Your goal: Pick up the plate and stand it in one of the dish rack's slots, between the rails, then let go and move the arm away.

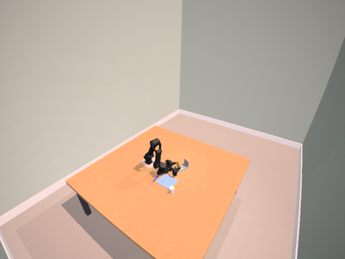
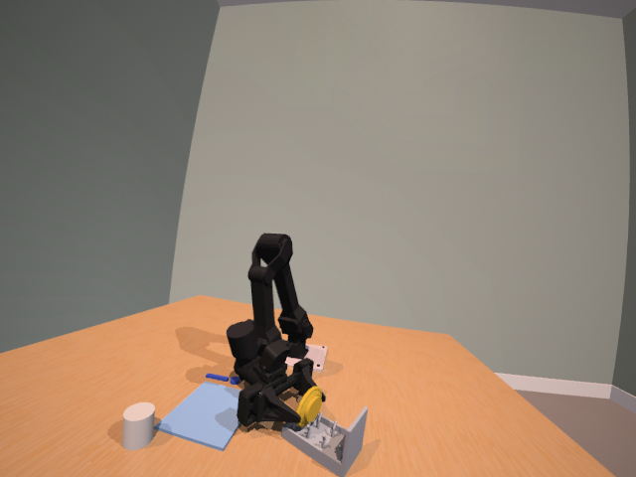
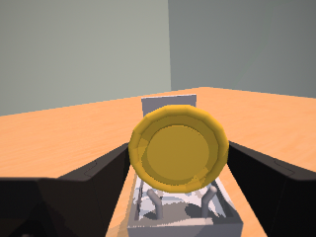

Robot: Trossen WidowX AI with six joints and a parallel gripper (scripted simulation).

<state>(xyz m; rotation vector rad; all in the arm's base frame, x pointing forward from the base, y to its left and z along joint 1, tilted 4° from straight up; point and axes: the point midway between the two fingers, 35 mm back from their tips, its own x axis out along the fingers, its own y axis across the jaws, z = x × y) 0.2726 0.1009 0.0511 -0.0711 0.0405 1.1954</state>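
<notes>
My gripper tip is 1 cm to the left of the yellow plate. From my gripper tip the other things lie so: grey dish rack 1 cm ahead, 2 cm to the left, 3 cm below; then light blue mat 2 cm ahead, 19 cm to the right, 5 cm below; then blue spoon 8 cm behind, 23 cm to the right, 5 cm below.
</notes>
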